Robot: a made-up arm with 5 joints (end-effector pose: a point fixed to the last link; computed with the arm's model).
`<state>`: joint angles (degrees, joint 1 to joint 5).
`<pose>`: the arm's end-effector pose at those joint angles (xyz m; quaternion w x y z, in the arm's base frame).
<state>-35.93 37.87 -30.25 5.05 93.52</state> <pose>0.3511 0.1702 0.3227 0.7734 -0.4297 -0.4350 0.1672</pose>
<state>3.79 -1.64 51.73 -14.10 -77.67</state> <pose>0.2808 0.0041 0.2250 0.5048 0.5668 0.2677 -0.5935</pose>
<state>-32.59 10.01 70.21 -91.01 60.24</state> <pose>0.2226 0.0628 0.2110 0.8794 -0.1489 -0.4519 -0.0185</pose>
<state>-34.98 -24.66 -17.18 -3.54 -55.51</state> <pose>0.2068 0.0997 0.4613 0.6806 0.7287 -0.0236 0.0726</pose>
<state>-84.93 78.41 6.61 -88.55 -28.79</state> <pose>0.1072 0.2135 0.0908 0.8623 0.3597 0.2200 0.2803</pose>
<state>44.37 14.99 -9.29 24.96 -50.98</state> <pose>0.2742 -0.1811 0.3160 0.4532 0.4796 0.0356 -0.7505</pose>
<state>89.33 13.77 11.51 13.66 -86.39</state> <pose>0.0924 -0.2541 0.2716 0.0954 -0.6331 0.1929 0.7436</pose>
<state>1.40 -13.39 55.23 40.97 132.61</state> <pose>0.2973 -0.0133 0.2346 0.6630 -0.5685 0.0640 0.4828</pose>
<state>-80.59 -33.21 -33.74 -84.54 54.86</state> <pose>0.1192 0.0501 0.4715 0.1428 0.7415 -0.5924 -0.2808</pose>
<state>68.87 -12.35 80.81 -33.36 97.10</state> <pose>0.1101 -0.1472 0.2211 0.6956 -0.5419 0.2117 -0.4215</pose>
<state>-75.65 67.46 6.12 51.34 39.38</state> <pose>0.1614 0.2054 0.0962 0.5281 -0.6717 0.3468 0.3868</pose>
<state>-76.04 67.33 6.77 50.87 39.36</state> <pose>0.1597 0.2047 0.0959 0.5266 -0.6731 0.3447 0.3883</pose>
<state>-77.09 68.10 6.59 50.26 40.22</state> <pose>0.1561 0.2051 0.0939 0.5199 -0.6761 0.3361 0.3996</pose>
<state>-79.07 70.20 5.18 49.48 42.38</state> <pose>0.1495 0.2072 0.0892 0.5051 -0.6810 0.3180 0.4244</pose>
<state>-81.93 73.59 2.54 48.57 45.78</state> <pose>0.1400 0.2103 0.0819 0.4811 -0.6866 0.2905 0.4612</pose>
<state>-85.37 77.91 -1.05 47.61 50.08</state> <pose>0.1283 0.2135 0.0727 0.4489 -0.6911 0.2562 0.5052</pose>
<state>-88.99 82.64 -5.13 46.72 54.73</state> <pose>0.1157 0.2158 0.0628 0.4113 -0.6932 0.2192 0.5497</pose>
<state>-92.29 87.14 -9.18 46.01 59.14</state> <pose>0.1040 0.2171 0.0536 0.3738 -0.6923 0.1845 0.5889</pose>
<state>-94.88 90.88 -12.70 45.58 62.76</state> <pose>0.0948 0.2175 0.0461 0.3418 -0.6897 0.1567 0.6188</pose>
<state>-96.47 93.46 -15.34 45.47 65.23</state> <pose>0.0890 0.2178 0.0412 0.3203 -0.6868 0.1386 0.6376</pose>
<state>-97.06 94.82 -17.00 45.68 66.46</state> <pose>0.0868 0.2184 0.0388 0.3105 -0.6848 0.1307 0.6462</pose>
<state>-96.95 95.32 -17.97 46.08 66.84</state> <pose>0.0870 0.2195 0.0382 0.3093 -0.6837 0.1298 0.6481</pose>
